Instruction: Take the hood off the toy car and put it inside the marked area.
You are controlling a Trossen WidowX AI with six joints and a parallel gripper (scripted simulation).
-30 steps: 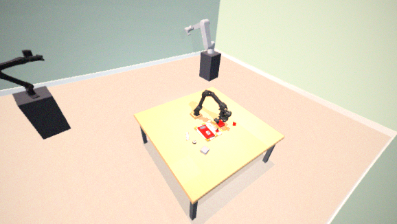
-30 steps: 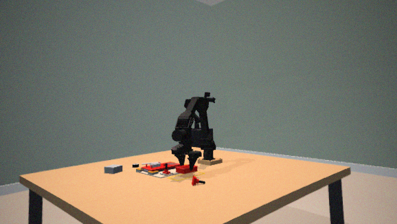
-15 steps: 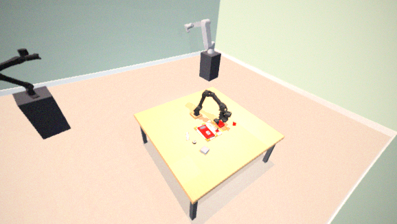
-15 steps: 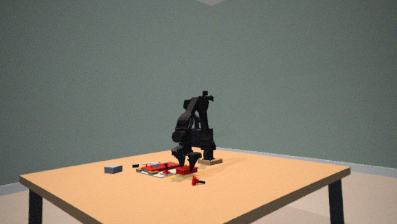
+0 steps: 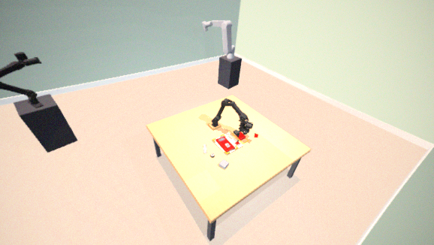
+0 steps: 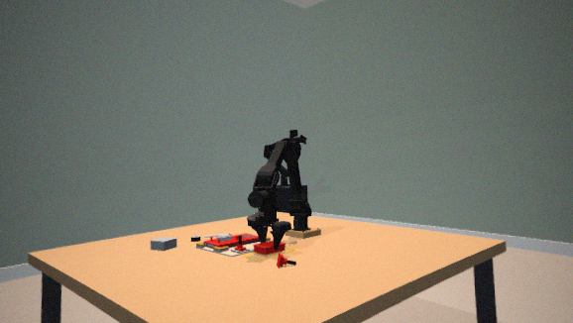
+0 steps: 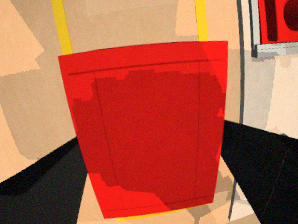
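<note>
Right now my gripper tip is 1 cm below the red hood. Also, from my gripper tip: wheel: 1 cm behind, 42 cm to the right, 1 cm below.
</note>
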